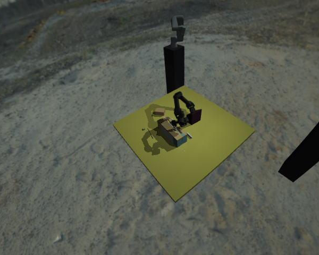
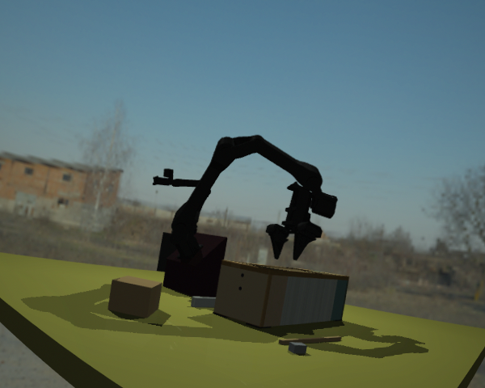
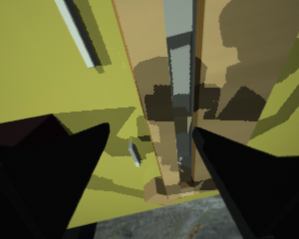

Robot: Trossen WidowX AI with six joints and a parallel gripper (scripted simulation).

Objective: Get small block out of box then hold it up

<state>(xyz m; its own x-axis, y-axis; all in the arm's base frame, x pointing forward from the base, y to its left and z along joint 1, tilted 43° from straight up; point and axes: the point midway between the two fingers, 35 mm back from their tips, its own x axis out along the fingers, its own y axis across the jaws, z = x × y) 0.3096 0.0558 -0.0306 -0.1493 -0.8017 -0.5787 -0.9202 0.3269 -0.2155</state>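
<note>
Right now the clear-fronted box is 20 mm ahead of my gripper tip, 60 mm to the right of it and 90 mm below it. Round my gripper tip: thin stick 230 mm ahead, 260 mm to the right, 150 mm below; then tan block 40 mm ahead, 50 mm to the right, 60 mm below; then dark piece 260 mm ahead, 370 mm to the right, 140 mm below.
</note>
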